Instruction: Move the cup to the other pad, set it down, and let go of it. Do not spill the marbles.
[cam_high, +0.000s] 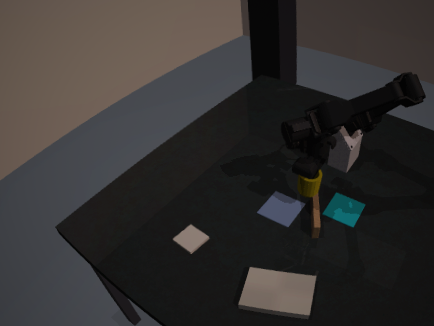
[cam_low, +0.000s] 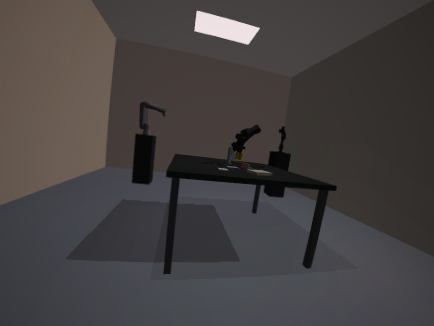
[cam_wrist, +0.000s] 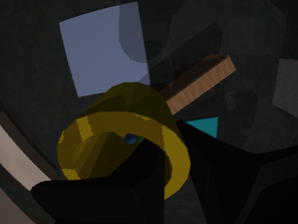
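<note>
Now: gripper tip 120 mm above the teal pad, 110 mm to the right of it and 40 mm past it. From my gripper tip the other things lie so: blue marble: 30 mm ahead, 20 mm to the left, 20 mm below; then wooden bar: 100 mm below, 30 mm to the left, 20 mm ahead; then yellow cup: 20 mm ahead.
</note>
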